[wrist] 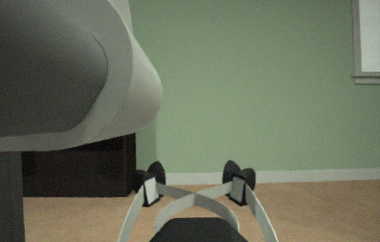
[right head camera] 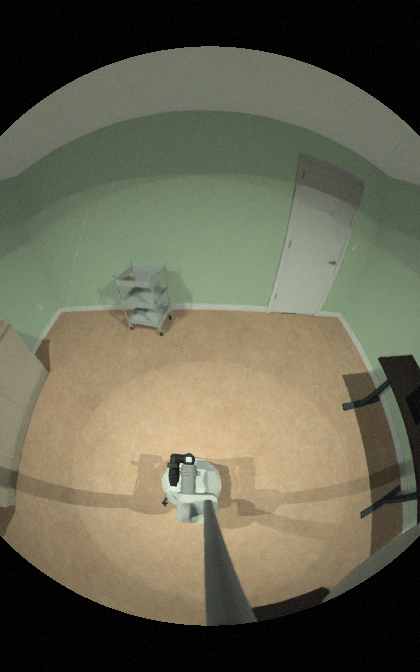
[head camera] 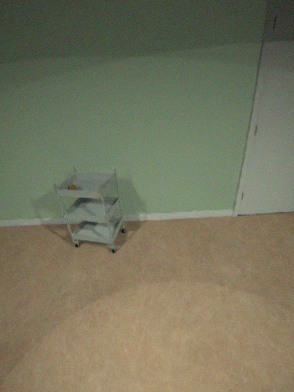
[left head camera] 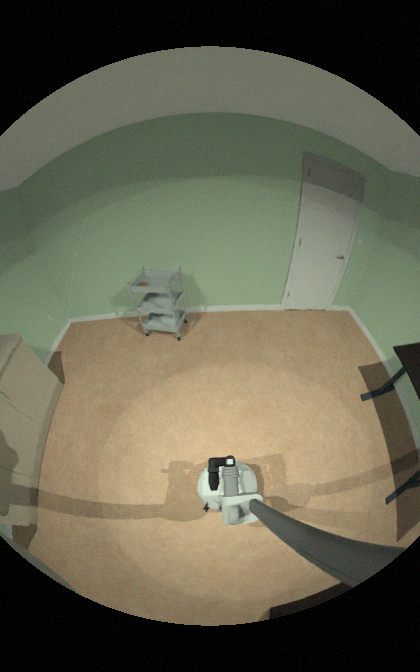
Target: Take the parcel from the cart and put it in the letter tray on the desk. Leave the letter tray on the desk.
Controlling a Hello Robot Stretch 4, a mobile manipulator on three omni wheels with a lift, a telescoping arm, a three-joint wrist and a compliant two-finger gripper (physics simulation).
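Places are measured from the robot's base along level axes (x up, y back, z right), in metres.
Pixels of known places: gripper, fingertip midpoint: (wrist: 193, 175).
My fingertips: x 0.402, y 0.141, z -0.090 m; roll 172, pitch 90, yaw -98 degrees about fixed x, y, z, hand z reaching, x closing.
Note:
Behind a point stands the place of what it marks.
The parcel (head camera: 73, 187) {z -0.730, x 0.685, y -1.654 m} (left head camera: 143, 284) (right head camera: 129, 278) is a small orange-brown thing at the front left of the top shelf of the cart. The cart (head camera: 87, 193) {z -0.574, x 0.678, y -1.547 m} (left head camera: 159, 288) (right head camera: 141, 283) is pale grey with three shelves and stands against the green wall, across the room. A dark desk (left head camera: 409, 356) (right head camera: 396, 367) is at the right edge of the two side head views, partly cut off. I cannot make out the letter tray. My gripper (wrist: 193, 175) {z -0.089, x 0.402, y 0.141 m} is open and empty in the wrist view, close to my base and far from the cart.
A beige cabinet (left head camera: 25, 425) (right head camera: 17, 410) stands on the left. A closed white door (head camera: 270, 125) {z 1.127, x 1.040, y -2.034 m} (left head camera: 325, 240) (right head camera: 315, 240) is in the far wall, right of the cart. In the wrist view, a dark piece of furniture (wrist: 80, 175) {z 0.709, x 0.072, y 1.611 m} stands behind the robot's own parts.

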